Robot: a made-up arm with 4 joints.
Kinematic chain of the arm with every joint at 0, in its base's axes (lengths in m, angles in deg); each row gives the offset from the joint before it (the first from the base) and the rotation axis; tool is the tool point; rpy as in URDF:
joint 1: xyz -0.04 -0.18 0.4 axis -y
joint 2: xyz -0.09 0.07 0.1 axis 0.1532 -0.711 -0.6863
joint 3: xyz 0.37 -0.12 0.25 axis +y
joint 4: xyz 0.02 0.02 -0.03 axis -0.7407 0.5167 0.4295
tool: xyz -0.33 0.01 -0.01 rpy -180 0 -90
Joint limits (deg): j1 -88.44..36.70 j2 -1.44..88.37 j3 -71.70..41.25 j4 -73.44..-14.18
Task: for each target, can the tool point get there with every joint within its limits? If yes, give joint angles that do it. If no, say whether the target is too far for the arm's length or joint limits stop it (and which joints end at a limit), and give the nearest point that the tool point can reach.
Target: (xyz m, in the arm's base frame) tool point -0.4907 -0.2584 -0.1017
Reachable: no: joint limits stop it (at a limit: joint 1, joint 2, joint 4) | nearest point -0.4682 -0.0905 0.3872 | short by 0.517 m
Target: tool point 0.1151 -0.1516 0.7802
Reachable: yes | joints -48.47 39.50 23.63 -24.17
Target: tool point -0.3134 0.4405 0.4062
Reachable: no: joint limits stop it (at a limit: joint 1, joint 2, joint 4) | nearest point -0.1446 0.0298 0.6560 | short by 0.509 m
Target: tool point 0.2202 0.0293 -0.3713
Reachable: no: joint limits stop it (at a limit: joint 1, joint 3, joint 4) | nearest point 0.1531 -0.0252 0.0720 | short by 0.452 m
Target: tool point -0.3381 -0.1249 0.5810
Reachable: yes | joints 26.14 61.25 12.94 -33.18
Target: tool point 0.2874 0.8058 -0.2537
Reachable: no: too far | nearest point 0.1153 0.0337 0.0899 | short by 0.862 m
